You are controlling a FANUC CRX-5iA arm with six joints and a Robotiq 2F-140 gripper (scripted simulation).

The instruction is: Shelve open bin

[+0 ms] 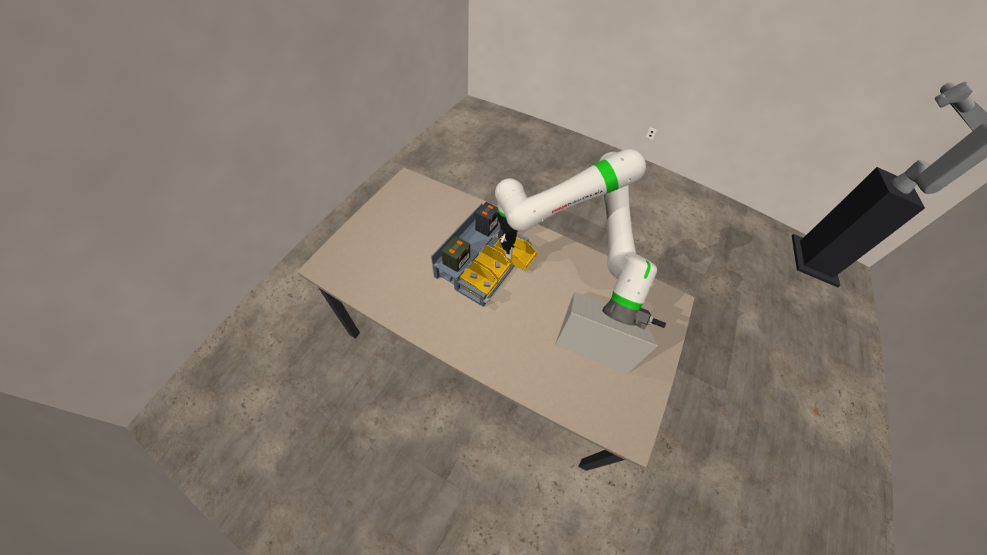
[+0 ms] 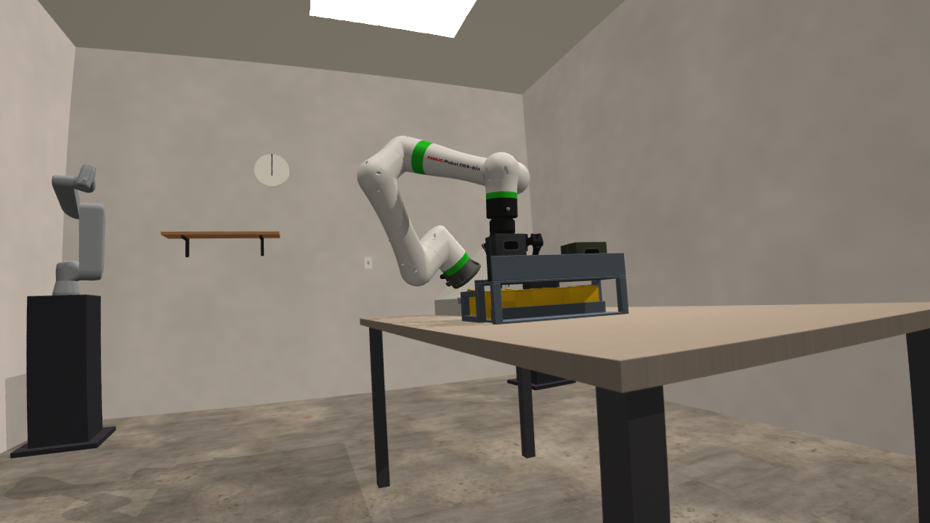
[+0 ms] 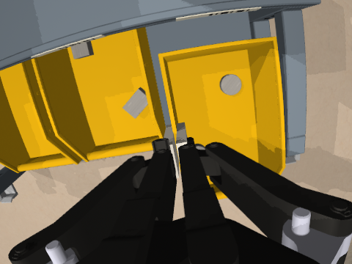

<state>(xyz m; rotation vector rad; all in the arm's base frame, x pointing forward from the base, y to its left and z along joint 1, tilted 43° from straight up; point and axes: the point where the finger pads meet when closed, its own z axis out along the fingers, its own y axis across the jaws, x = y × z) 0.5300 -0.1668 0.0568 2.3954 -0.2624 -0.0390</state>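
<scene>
Right now the shelf lip is 8 cm below my hand, 7 cm to the left of it and 2 cm behind it. From my hand the other things lie so: grey shelf floor (11 cm ahead, 9 cm below, 5 cm to the left).
</scene>
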